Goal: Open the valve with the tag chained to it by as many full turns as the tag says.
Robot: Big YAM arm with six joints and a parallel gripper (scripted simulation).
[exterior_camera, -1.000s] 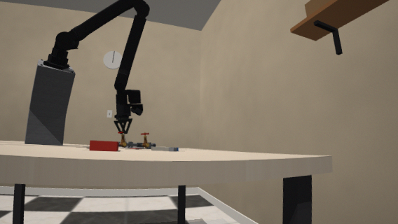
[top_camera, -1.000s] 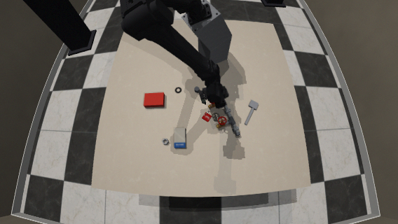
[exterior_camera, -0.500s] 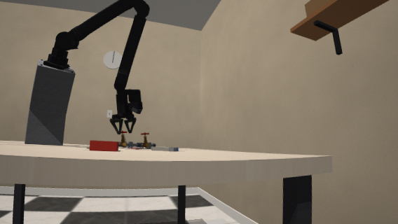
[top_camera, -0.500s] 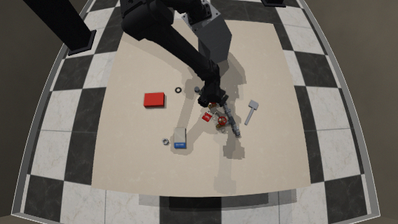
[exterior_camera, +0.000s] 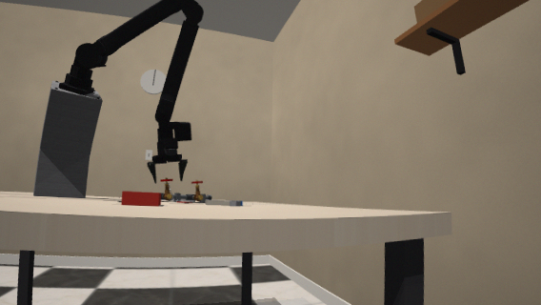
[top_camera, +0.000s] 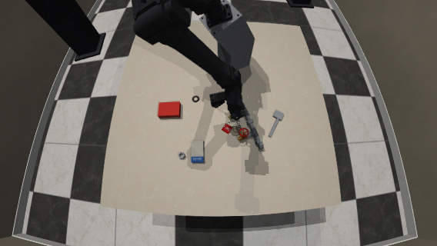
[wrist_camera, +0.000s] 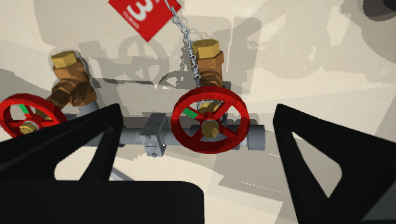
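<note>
My hand is 5 cm short of the red tag, 5 cm to the left of it and 8 cm above it. From my hand the other things lie so: blue box: 16 cm ahead, 21 cm to the right, 7 cm below; red block: 9 cm behind, 33 cm to the right, 7 cm below; grey hammer-like tool: 6 cm ahead, 23 cm to the left, 8 cm below.
</note>
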